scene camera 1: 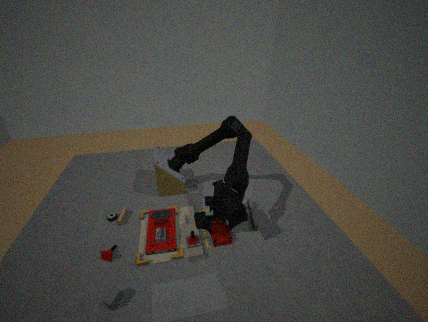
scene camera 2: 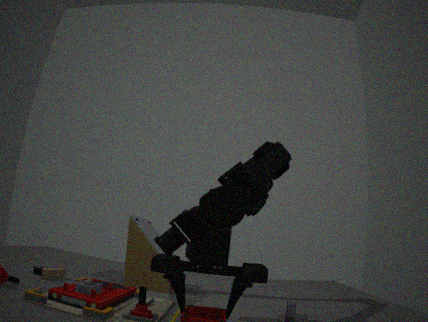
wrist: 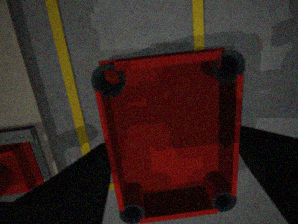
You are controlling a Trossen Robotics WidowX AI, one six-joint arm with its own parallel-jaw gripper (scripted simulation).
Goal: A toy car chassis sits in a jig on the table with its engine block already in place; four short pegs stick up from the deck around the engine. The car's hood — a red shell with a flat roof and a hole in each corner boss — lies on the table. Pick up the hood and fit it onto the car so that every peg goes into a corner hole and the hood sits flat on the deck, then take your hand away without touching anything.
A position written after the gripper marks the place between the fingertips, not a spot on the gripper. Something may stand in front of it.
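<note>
Red hood [wrist: 171, 122]: held by the gripper [wrist: 172, 142].
</note>
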